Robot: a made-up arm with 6 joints. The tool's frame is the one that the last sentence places.
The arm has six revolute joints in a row. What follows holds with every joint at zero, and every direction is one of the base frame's.
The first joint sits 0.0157 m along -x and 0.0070 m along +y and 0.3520 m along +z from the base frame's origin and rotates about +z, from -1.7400 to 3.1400 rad.
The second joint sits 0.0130 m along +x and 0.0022 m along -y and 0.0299 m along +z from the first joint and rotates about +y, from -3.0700 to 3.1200 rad.
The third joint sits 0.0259 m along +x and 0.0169 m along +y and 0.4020 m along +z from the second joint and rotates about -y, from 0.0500 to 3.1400 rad.
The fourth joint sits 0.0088 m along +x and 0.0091 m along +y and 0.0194 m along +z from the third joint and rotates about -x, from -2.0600 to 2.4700 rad.
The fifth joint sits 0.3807 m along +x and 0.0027 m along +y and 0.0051 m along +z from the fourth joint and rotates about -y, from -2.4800 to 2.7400 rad.
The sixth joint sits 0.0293 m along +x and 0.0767 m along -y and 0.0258 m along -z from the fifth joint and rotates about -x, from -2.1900 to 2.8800 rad.
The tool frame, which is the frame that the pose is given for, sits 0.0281 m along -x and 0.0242 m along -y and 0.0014 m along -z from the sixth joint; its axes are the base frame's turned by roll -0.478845, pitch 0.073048 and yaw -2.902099 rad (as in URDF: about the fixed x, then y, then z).
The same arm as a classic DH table. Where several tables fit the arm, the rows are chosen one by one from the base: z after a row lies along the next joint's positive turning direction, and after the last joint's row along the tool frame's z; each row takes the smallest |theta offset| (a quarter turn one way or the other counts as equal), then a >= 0, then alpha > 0; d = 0 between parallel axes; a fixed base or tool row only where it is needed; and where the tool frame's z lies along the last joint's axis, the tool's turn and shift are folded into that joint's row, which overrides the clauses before.
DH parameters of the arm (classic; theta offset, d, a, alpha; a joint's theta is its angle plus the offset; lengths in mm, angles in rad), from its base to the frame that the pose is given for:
base (fixed): -0.4194 0 -17.2 0
joint 1: 0.4194 381.9 13 -1.5708
joint 2: -1.5065 0 402.8 3.1416
joint 3: 0.0643 -23.8 19.4 -1.5708
joint 4: 0 -389.5 5.1 1.5708
joint 5: 0 74 -25.8 -1.5708
joint 6: 1.0889 -0.7 -22.1 1.6172
tool (fixed): 1.8167 10 0 0
Joint limits (rad, base to tool): -1.74..3.14 -3.07..3.12 0.05..3.14 -2.06..2.47 -2.48..2.74 -2.19..2.88

